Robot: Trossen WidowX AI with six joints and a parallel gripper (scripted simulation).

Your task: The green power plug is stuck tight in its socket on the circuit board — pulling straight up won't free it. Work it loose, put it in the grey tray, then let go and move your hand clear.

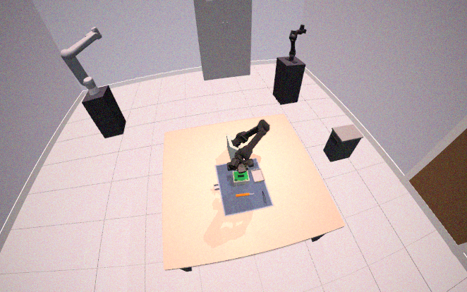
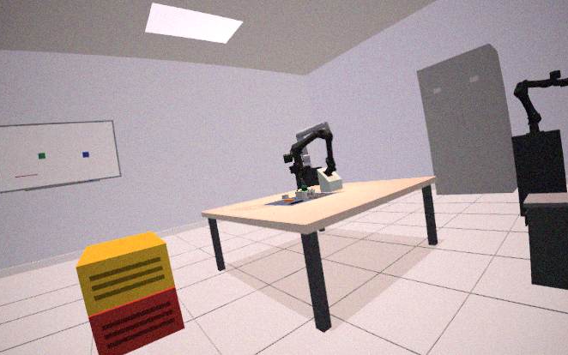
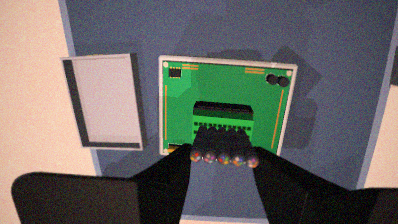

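Now: gripper tip 4 cm above the green power plug. Round my gripper tip: blue mat (12 cm below, 5 cm ahead).
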